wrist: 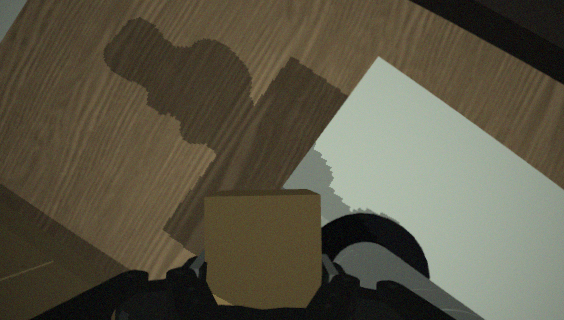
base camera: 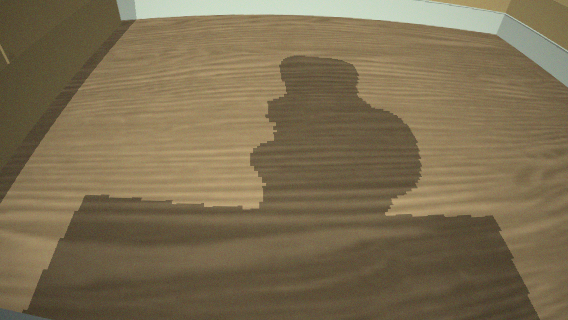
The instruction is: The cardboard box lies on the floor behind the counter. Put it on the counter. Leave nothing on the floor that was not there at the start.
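Seen in the pictures: gripper, fingertip midpoint: (wrist: pixel 265 267); arm's base, link origin: (wrist: pixel 365 279).
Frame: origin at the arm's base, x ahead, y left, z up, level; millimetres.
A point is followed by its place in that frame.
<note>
The cardboard box (wrist: pixel 262 225) @[z 197, x 147, y -17 mm] is a plain tan-brown block at the bottom middle of the wrist view. My gripper (wrist: pixel 265 267) @[z 169, x 129, y 9 mm] is shut on it, with one finger at its left side and one at its right side. The box is held up clear of the floor, and its lower part is hidden among the fingers. Neither box nor gripper shows in the base camera view. I cannot tell for sure which surface is the counter.
My pale base top (wrist: pixel 450 150) lies right of the box, with the dark round arm mount (wrist: pixel 372 227) @[z 0, x 31, y -57 mm] near it. A brown panel (base camera: pixel 45 60) @[z -314, x 621, y 505 mm] (wrist: pixel 40 250) stands along the left. A white skirting (base camera: pixel 300 9) @[z -376, x 1158, y -37 mm] runs along the back. Arm and base shadows fall on the wooden floor (base camera: pixel 175 125) @[z -396, x 520, y 190 mm] (wrist: pixel 75 125) @[z -396, x 750, y 208 mm].
</note>
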